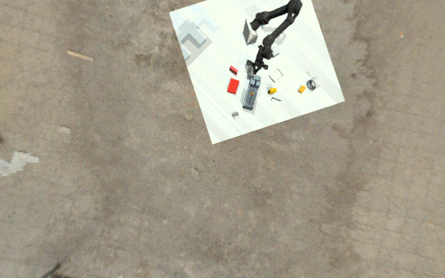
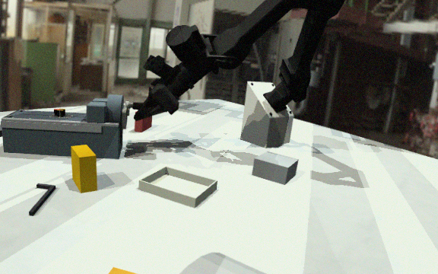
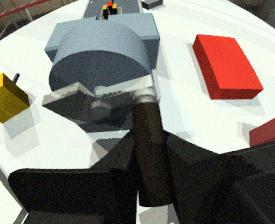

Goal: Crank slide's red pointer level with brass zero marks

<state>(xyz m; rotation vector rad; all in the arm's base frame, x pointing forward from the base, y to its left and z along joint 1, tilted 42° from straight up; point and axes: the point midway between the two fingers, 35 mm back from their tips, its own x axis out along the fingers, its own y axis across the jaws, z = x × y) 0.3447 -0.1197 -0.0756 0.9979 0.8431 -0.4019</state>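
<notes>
Right now the red pointer is 15 cm ahead of my gripper tip, 9 cm to the right of it and 1 cm above it. From my gripper tip the other things lie so: flat red block: 1 cm behind, 19 cm to the right, 6 cm below; then dark crank handle: 1 cm behind, 1 cm to the left, 3 cm above; then yellow block: 19 cm ahead, 10 cm to the left, 4 cm below.
</notes>
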